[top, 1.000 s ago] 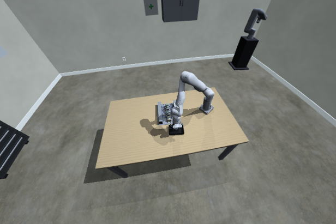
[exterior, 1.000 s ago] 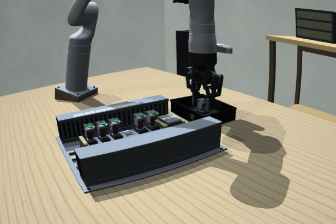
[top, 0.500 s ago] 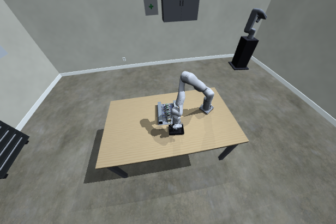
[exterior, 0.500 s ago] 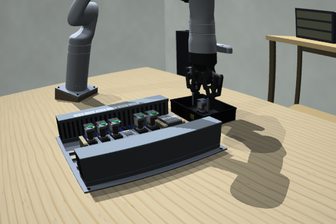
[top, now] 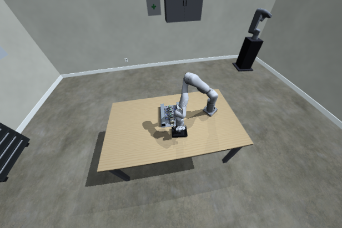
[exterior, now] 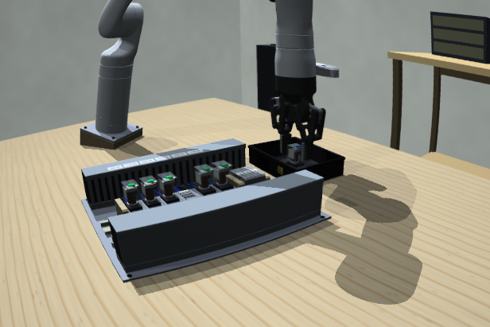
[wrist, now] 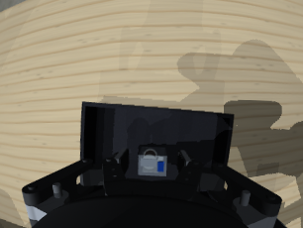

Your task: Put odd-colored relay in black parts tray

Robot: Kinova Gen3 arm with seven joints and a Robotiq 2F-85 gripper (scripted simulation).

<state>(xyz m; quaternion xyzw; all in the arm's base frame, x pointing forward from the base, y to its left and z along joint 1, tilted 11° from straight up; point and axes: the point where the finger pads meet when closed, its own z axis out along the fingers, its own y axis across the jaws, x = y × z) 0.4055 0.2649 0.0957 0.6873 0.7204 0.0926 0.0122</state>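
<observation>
Right now the relay is 1 cm below my hand. Round my hand: black parts tray: 2 cm below.
</observation>
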